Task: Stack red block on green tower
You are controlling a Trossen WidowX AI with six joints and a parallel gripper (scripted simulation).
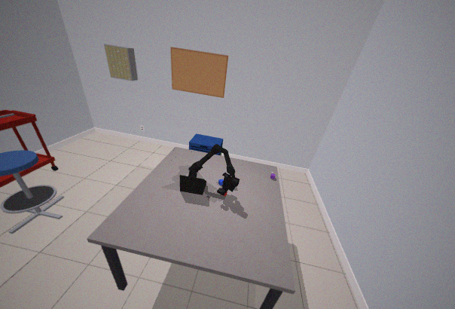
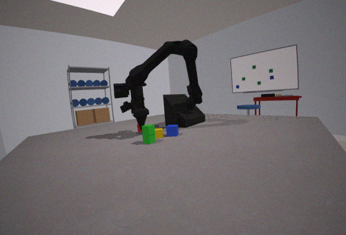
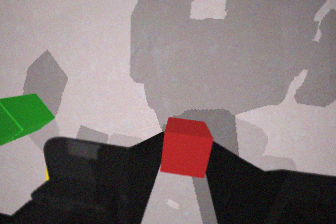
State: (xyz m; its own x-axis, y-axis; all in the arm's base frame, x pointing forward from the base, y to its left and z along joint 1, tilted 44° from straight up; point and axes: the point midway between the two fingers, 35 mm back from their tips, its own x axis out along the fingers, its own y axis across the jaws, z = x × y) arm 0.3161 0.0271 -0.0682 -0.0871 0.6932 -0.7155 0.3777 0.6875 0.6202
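Now: gripper tip 10 mm past the yellow block and 120 mm to the right of it. Round my gripper tip: purple block 460 mm ahead, 440 mm to the left; red block 10 mm above; blue block 60 mm behind, 150 mm to the left.
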